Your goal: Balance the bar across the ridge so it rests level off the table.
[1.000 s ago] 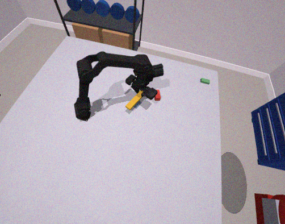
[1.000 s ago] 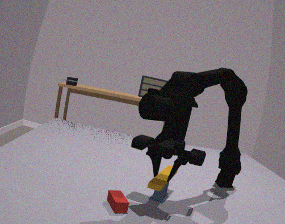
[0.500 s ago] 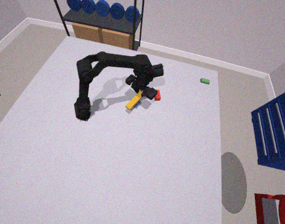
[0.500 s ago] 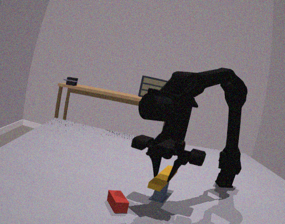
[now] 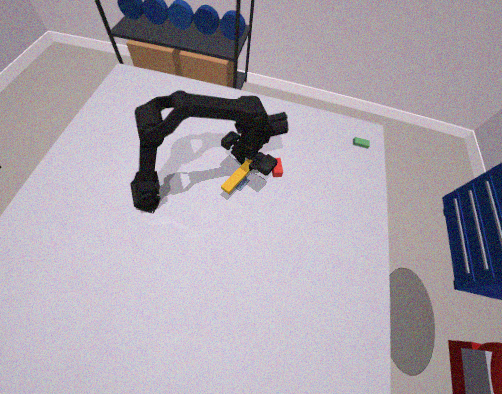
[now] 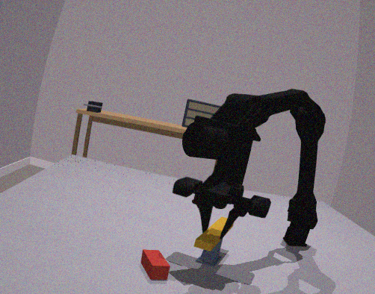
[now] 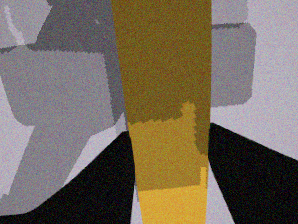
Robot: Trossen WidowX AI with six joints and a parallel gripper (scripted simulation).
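Now: the yellow bar 1 cm behind my gripper tip and 3 cm to the right of it. Round my gripper tip: green block (44 cm ahead, 31 cm to the left, 6 cm below); red block (11 cm ahead, 7 cm to the left, 5 cm below).
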